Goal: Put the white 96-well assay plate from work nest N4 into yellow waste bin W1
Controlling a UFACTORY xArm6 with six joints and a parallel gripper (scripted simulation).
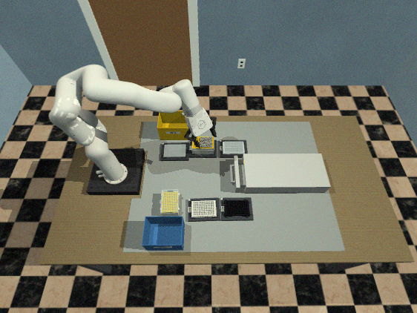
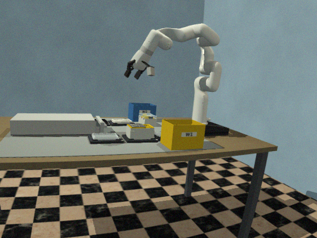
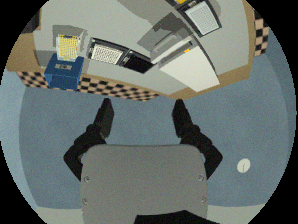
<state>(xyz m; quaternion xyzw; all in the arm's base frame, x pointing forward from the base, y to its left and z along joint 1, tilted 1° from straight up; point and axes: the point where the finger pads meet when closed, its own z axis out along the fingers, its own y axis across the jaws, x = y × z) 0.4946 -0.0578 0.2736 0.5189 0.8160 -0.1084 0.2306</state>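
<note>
The white 96-well assay plate lies 50 mm behind my hand, 210 mm to the right of it and 300 mm below it. The rest, counted from my hand: dark work nest N4: 50 mm behind, 210 mm to the right, 320 mm below; then drawer: 280 mm ahead, 80 mm to the right, 300 mm below; then black plate: 120 mm ahead, 240 mm to the right, 300 mm below.
</note>
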